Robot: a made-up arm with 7 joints. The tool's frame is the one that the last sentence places.
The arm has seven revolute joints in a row. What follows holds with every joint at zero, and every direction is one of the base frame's. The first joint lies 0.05 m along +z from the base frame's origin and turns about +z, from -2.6 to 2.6 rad. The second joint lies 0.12 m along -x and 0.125 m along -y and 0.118 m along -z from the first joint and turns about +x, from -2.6 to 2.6 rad. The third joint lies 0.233 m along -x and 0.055 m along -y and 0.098 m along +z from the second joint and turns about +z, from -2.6 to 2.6 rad. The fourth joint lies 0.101 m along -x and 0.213 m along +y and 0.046 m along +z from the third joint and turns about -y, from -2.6 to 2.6 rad. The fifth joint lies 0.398 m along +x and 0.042 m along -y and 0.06 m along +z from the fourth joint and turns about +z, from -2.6 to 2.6 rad. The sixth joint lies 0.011 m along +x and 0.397 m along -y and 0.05 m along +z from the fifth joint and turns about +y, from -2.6 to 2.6 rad. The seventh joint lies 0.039 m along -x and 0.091 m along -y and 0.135 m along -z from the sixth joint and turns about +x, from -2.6 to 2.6 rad. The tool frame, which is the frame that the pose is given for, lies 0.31 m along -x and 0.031 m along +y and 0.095 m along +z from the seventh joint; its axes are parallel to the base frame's.
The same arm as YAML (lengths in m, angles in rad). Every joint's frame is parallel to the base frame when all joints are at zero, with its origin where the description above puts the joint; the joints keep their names.
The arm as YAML. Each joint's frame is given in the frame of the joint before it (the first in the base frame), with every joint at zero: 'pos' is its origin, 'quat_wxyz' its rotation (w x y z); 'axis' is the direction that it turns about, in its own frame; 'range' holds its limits. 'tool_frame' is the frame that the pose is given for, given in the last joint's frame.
length_unit: m
angle_unit: rad
joints:
  - joint: joint 1
    pos: [0.0, 0.0, 0.05]
    quat_wxyz: [1.0, 0.0, 0.0, 0.0]
    axis: [0.0, 0.0, 1.0]
    range: [-2.6, 2.6]
  - joint: joint 2
    pos: [-0.12, -0.125, -0.118]
    quat_wxyz: [1.0, 0.0, 0.0, 0.0]
    axis: [1.0, 0.0, 0.0]
    range: [-2.6, 2.6]
  - joint: joint 3
    pos: [-0.233, -0.055, 0.098]
    quat_wxyz: [1.0, 0.0, 0.0, 0.0]
    axis: [0.0, 0.0, 1.0]
    range: [-2.6, 2.6]
  - joint: joint 4
    pos: [-0.101, 0.213, 0.046]
    quat_wxyz: [1.0, 0.0, 0.0, 0.0]
    axis: [0.0, -1.0, 0.0]
    range: [-2.6, 2.6]
  - joint: joint 5
    pos: [0.398, -0.042, 0.06]
    quat_wxyz: [1.0, 0.0, 0.0, 0.0]
    axis: [0.0, 0.0, 1.0]
    range: [-2.6, 2.6]
  - joint: joint 6
    pos: [0.011, -0.397, 0.05]
    quat_wxyz: [1.0, 0.0, 0.0, 0.0]
    axis: [0.0, 1.0, 0.0]
    range: [-2.6, 2.6]
  - joint: joint 7
    pos: [-0.039, -0.091, -0.135]
    quat_wxyz: [1.0, 0.0, 0.0, 0.0]
    axis: [1.0, 0.0, 0.0]
    range: [-2.6, 2.6]
tool_frame:
  pos: [-0.31, 0.031, 0.095]
  quat_wxyz: [1.0, 0.0, 0.0, 0.0]

